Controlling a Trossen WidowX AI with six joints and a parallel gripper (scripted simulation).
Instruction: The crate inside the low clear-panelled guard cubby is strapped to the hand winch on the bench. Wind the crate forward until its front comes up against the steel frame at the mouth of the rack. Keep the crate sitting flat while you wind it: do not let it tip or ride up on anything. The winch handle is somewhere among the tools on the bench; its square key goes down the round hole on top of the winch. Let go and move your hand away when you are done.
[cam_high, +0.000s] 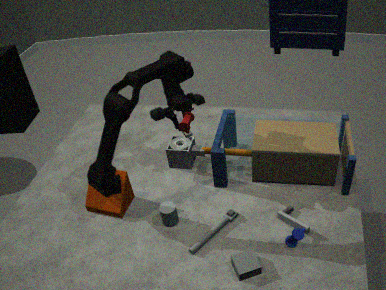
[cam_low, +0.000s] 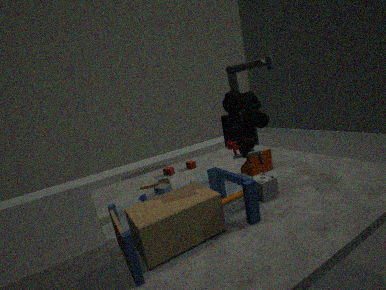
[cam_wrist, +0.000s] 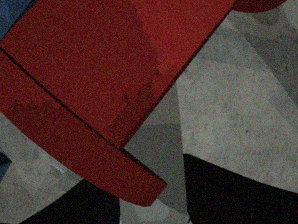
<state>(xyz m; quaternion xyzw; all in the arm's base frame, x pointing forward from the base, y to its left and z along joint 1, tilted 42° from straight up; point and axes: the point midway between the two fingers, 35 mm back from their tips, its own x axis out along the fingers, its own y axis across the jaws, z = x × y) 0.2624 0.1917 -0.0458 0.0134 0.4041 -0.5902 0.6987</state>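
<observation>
Now: gripper tip 4 cm below the red handle, 3 cm to the left of it and 2 cm short of it. The rest, counted from my gripper tip: winch handle with red knob 2 cm above; grey block 44 cm to the right, 21 cm ahead, 17 cm below; grey winch 16 cm below, 5 cm to the left, 5 cm behind.
</observation>
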